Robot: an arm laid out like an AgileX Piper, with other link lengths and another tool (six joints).
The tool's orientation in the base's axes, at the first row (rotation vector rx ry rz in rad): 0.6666, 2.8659, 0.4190
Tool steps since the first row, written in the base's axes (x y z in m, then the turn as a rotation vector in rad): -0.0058, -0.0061, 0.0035, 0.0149, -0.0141, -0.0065; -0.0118, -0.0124, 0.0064, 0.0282, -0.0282, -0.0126; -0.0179, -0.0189, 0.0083, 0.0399, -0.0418, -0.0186; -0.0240, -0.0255, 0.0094, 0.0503, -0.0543, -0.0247; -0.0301, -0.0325, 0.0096, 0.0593, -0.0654, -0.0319; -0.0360, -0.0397, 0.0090, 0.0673, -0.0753, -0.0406; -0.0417, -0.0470, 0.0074, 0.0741, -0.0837, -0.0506
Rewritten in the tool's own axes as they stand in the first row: 0.0020, -0.0065, -0.0060, -0.0189, -0.0081, 0.0062; 0.0042, -0.0135, -0.0116, -0.0365, -0.0167, 0.0117; 0.0065, -0.0210, -0.0163, -0.0524, -0.0255, 0.0169; 0.0088, -0.0288, -0.0202, -0.0667, -0.0339, 0.0221; 0.0110, -0.0372, -0.0234, -0.0790, -0.0420, 0.0284; 0.0130, -0.0460, -0.0258, -0.0897, -0.0500, 0.0361; 0.0149, -0.0551, -0.0273, -0.0985, -0.0575, 0.0452
